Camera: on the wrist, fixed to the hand. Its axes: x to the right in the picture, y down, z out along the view.
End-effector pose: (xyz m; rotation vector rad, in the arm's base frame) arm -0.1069 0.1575 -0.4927 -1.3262 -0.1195 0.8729
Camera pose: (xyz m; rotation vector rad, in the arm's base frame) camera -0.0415 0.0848 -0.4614 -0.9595 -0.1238 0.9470
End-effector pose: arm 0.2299 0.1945 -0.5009 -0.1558 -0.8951 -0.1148
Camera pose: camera 0.2775 0.1227 -0.5568 0.1341 -1.0734 0.0218
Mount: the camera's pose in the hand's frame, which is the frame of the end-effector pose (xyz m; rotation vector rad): -0.0118 -0.0579 -0.0840 0.3107 -0.1712 -0.0185
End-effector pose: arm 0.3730 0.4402 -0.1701 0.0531 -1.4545 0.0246
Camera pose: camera 0.4578 0.3869 -0.1927 0.3292 -1.6105 0.2359
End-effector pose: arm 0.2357 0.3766 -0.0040 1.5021 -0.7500 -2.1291
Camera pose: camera 0.3169 0.4127 -0.0555 1.4896 -1.1782 -2.2554
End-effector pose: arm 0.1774 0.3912 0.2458 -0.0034 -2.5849 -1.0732
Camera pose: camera 0.2069 0.2935 0.2575 0.0041 -2.8851 -0.6932
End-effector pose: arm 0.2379 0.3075 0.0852 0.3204 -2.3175 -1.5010
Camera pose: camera 0.2832 0.2185 0.0615 0.3034 -2.6948 -1.2150
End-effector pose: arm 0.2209 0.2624 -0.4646 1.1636 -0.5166 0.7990
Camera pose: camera 0.2552 0.3280 -0.5358 1.5314 -0.5338 0.7856
